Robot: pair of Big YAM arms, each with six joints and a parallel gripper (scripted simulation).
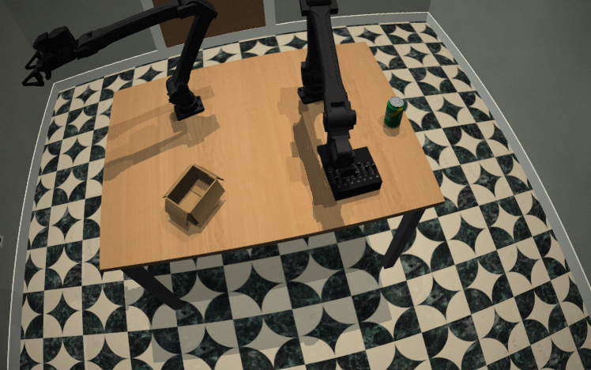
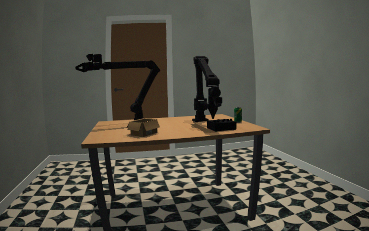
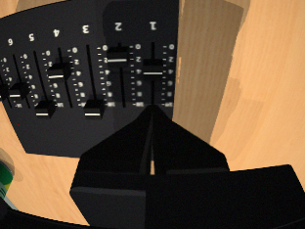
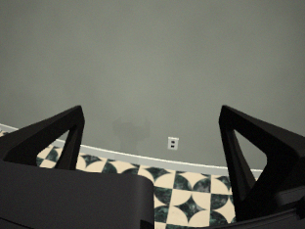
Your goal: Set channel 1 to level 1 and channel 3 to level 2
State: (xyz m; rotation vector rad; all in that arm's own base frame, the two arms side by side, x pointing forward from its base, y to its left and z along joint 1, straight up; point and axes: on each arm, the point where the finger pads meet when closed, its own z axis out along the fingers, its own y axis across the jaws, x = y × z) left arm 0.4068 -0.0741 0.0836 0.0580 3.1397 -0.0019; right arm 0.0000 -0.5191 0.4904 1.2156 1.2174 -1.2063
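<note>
The channel 1 fader knob is 3 cm ahead of my left hand and 2 cm below it. From my left hand the other things lie so: channel 2 cap (3 cm to the left, 3 cm ahead, 2 cm below); then channel 3 knob (4 cm to the left, 2 cm below, 1 cm behind); then channel 4 fader cap (7 cm to the left, 2 cm below, 1 cm ahead).
</note>
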